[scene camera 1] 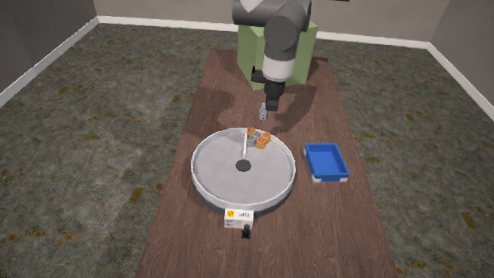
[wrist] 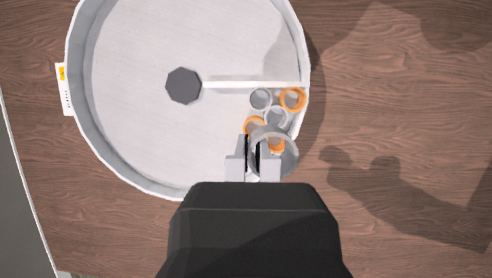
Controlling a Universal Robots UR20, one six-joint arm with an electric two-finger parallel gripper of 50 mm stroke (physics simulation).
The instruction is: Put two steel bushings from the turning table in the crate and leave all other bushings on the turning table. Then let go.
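Frame: origin at the arm's base, x back, y right, z up, level; millimetres.
Where they show: gripper, fingertip midpoint: (scene camera 1: 262,118) (wrist: 251,145).
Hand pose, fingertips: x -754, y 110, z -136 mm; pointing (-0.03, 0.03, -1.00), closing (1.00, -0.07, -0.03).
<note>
Things, the pixels of their top centre, and the offset from my fingertips. "spot": a spot on its surface instead.
- grey steel bushing, middle of its top: (wrist: 272,157) dx +16, dy -2, dz +32 mm
- turning table, middle of its top: (wrist: 182,86) (scene camera 1: 243,164) dx -118, dy +73, dz -151 mm
- blue crate, middle of its top: (scene camera 1: 326,158) dx -58, dy -292, dz -162 mm
- white bar, surface spot: (wrist: 240,84) (scene camera 1: 245,144) spot: dx -16, dy +65, dz -130 mm
- dark hub, middle of its top: (wrist: 182,86) (scene camera 1: 243,164) dx -118, dy +73, dz -151 mm
- white labelled box, surface spot: (wrist: 65,90) (scene camera 1: 239,215) spot: dx -357, dy +88, dz -154 mm
My gripper (scene camera 1: 263,107) (wrist: 251,145) is shut on the wall of a grey steel bushing (scene camera 1: 263,115) (wrist: 289,159), one fingertip inside its ring. It holds the bushing upright in the air, above and behind the turning table's far edge in the scene view. On the turning table (scene camera 1: 215,175) (wrist: 135,110) stand two steel bushings, one (scene camera 1: 251,142) (wrist: 260,109) by the white bar and another (scene camera 1: 257,134) (wrist: 275,125) beside it. Three orange bushings stand around them, one (scene camera 1: 251,131) (wrist: 303,100) near the rim. The blue crate (scene camera 1: 330,177) right of the turning table is empty.
A white bar (scene camera 1: 245,146) (wrist: 240,84) runs from the dark hub (scene camera 1: 243,165) (wrist: 183,86) to the rim. A white labelled box (scene camera 1: 239,219) (wrist: 65,90) sits at the table's near side. The green robot base (scene camera 1: 250,55) stands at the far end of the wooden table.
</note>
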